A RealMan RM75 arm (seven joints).
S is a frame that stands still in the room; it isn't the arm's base.
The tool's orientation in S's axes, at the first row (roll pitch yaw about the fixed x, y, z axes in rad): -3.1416, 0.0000, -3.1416
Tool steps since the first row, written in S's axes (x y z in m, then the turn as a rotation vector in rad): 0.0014, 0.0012, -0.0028, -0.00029, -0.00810, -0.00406; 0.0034, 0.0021, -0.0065, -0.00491, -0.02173, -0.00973; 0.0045, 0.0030, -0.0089, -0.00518, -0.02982, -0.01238; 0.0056, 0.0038, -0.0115, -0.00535, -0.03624, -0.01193
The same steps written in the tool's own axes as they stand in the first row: -0.0014, 0.0012, 0.0028, 0.00029, -0.00810, 0.00406; -0.0034, 0.0021, 0.0065, 0.00491, -0.02173, 0.00973; -0.0045, 0.0030, 0.0089, 0.00518, -0.02982, 0.01238; -0.0056, 0.0038, 0.0115, 0.00535, -0.03624, 0.01193
